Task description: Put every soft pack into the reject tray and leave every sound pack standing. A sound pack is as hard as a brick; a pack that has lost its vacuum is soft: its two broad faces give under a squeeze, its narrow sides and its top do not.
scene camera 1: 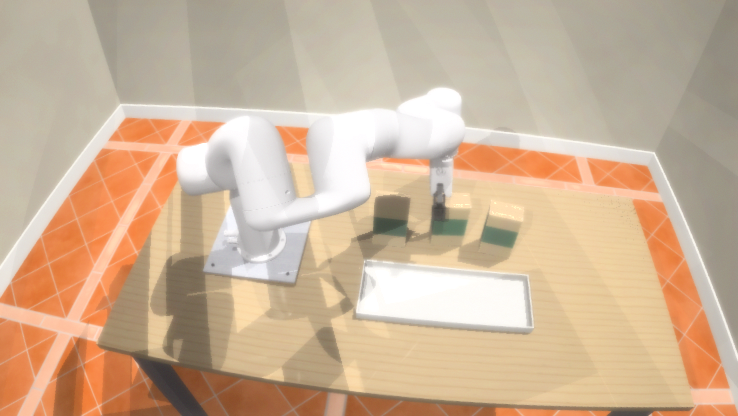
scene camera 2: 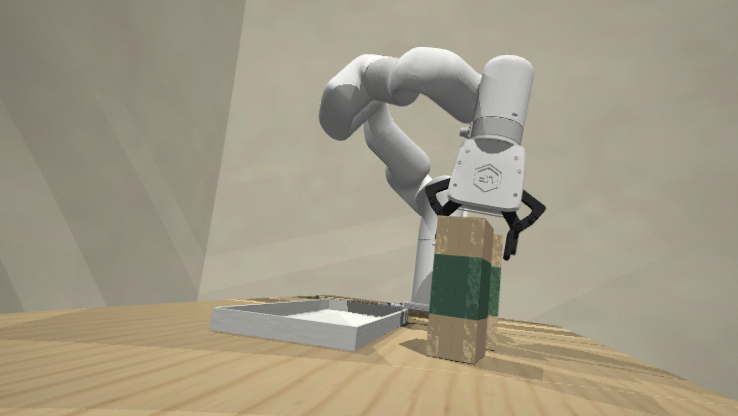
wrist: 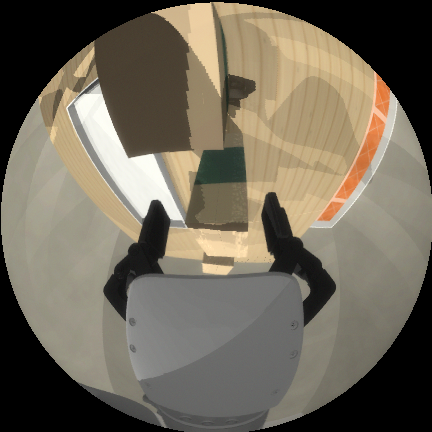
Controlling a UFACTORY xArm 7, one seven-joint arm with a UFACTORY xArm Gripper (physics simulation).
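Where they show: gripper, fingertip midpoint: [scene camera 1: 438,206] [wrist: 212,205]; arm's base, origin of the base link: [scene camera 1: 261,243].
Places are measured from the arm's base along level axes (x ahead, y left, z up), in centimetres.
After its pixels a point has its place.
Three beige packs with green bands stand upright in a row: a left pack [scene camera 1: 391,226] {x 31.9, y -0.6, z 6.1 cm} [wrist: 150,85], a middle pack [scene camera 1: 455,227] {x 47.5, y -1.2, z 5.8 cm} [scene camera 2: 495,289] {x 50.5, y 2.9, z 6.0 cm} [wrist: 221,200] {x 42.2, y 2.0, z 10.8 cm} and a right pack [scene camera 1: 501,232] {x 58.0, y -4.7, z 7.5 cm} [scene camera 2: 457,286] {x 62.7, y -3.5, z 5.8 cm} [wrist: 217,269] {x 58.5, y -2.1, z 12.8 cm}. My gripper [scene camera 1: 439,212] {x 42.8, y 1.1, z 10.8 cm} [wrist: 212,205] {x 42.8, y 1.1, z 10.8 cm} is open and points down at the middle pack. Its fingers stand on either side of that pack, front and back, with their tips a little below its top. In the scene camera 2 view the right pack hides one fingertip. The reject tray [scene camera 1: 444,323] {x 42.2, y -24.2, z 0.1 cm} [scene camera 2: 289,331] {x 63.7, y -19.3, z -0.4 cm} [wrist: 169,187] {x 50.0, y -10.3, z 0.3 cm} is white and empty.
The tray lies in front of the row on the wooden table [scene camera 1: 594,310] {x 80.5, y -23.2, z -1.3 cm}. The left and right packs stand close to the gripper on either side. The arm's base plate [scene camera 1: 297,258] {x 9.3, y -5.2, z 0.3 cm} is at the left, and the raised arm reaches over the table from there.
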